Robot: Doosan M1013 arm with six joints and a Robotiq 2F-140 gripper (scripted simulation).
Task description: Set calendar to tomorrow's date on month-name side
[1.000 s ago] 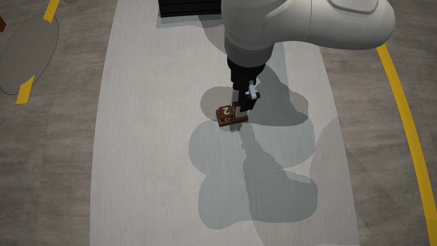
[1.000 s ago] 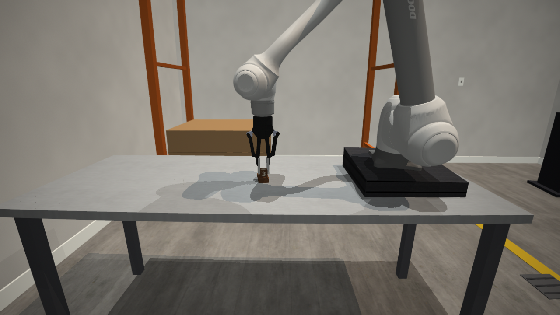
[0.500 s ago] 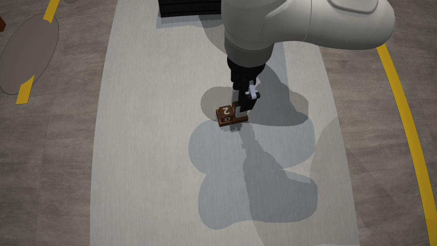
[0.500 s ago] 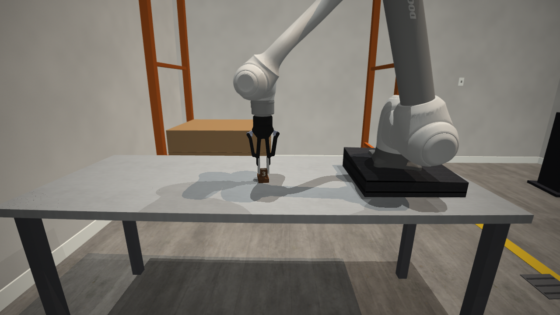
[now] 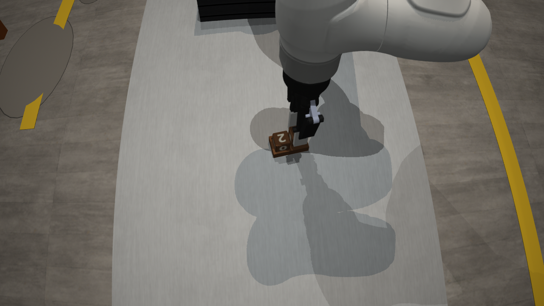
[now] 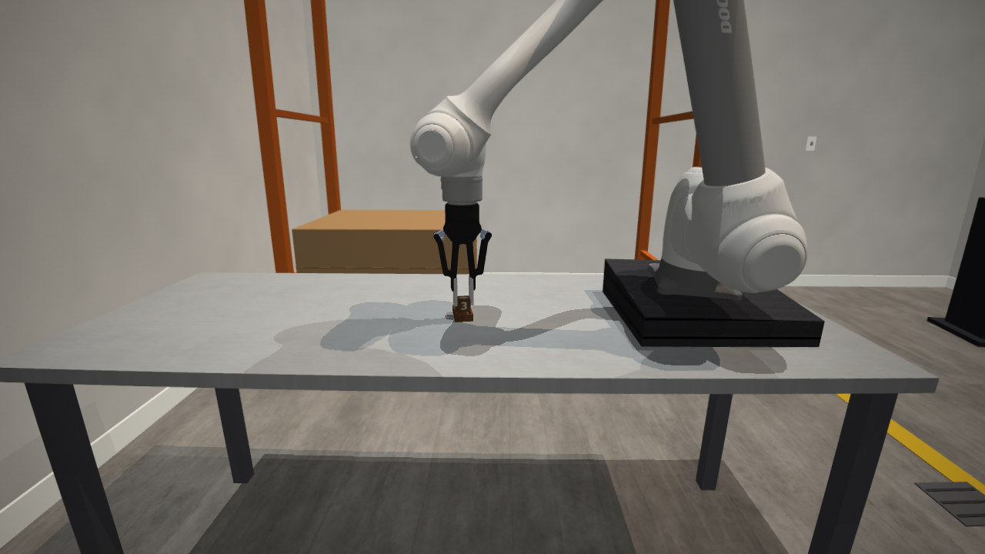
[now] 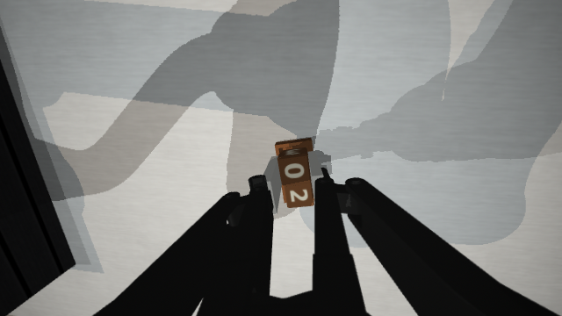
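The brown calendar tray is 1 cm ahead of my hand, 2 cm to the right of it and 6 cm below it.
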